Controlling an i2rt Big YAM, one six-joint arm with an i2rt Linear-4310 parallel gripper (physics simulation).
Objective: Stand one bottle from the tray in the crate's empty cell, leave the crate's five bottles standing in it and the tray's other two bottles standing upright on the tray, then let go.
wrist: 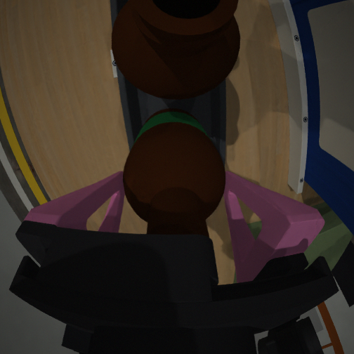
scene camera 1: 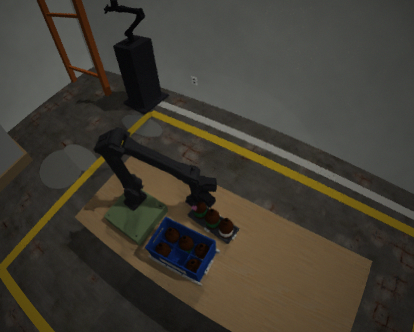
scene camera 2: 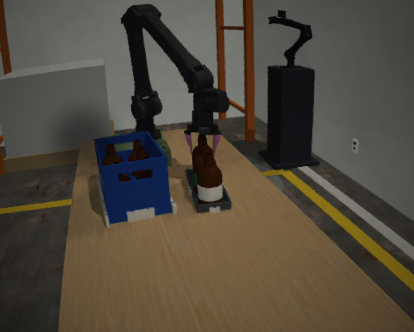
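Pixels of known places: gripper, fingertip midpoint: (scene camera 1: 199,205); arm's base, link origin: (scene camera 1: 135,199).
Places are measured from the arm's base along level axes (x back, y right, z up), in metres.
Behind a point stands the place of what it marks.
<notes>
My gripper (scene camera 1: 200,204) {x -0.326, y -0.174, z 0.018 m} (scene camera 2: 203,151) {x -0.326, y -0.174, z 0.018 m} (wrist: 173,178) points down at the tray's end nearest the arm's base, its pink fingers touching both sides of a green-labelled brown bottle (scene camera 1: 200,212) {x -0.349, y -0.149, z 0.005 m} (wrist: 172,162). That bottle is in the dark tray (scene camera 1: 232,237) {x -0.556, y -0.145, z -0.050 m} (scene camera 2: 200,207) {x -0.552, y -0.117, z -0.057 m} (wrist: 219,125); scene camera 2 mostly hides it behind the others. The middle bottle (scene camera 1: 212,218) {x -0.432, y -0.142, z 0.043 m} (wrist: 175,65) and the white-labelled bottle (scene camera 1: 226,226) {x -0.516, y -0.143, z 0.048 m} (scene camera 2: 210,176) {x -0.539, y -0.153, z 0.030 m} stand upright on the tray. The blue crate (scene camera 1: 207,266) {x -0.543, y 0.060, z -0.041 m} (scene camera 2: 137,195) {x -0.541, y 0.058, z -0.001 m} (wrist: 327,182) holds five brown bottles; its empty cell (scene camera 1: 178,256) {x -0.385, y 0.099, z -0.067 m} is the middle one of the row farther from the tray.
The crate stands beside the tray, with a narrow strip of wooden table (scene camera 1: 280,260) {x -0.836, y -0.180, z -0.075 m} (scene camera 2: 200,270) {x -0.819, y -0.063, z -0.075 m} (wrist: 60,110) between them. The arm's green base plate (scene camera 1: 136,218) {x -0.085, y 0.082, z -0.005 m} is near the crate's other end. A black pedestal (scene camera 1: 137,72) (scene camera 2: 291,115) with a small arm stands off the table.
</notes>
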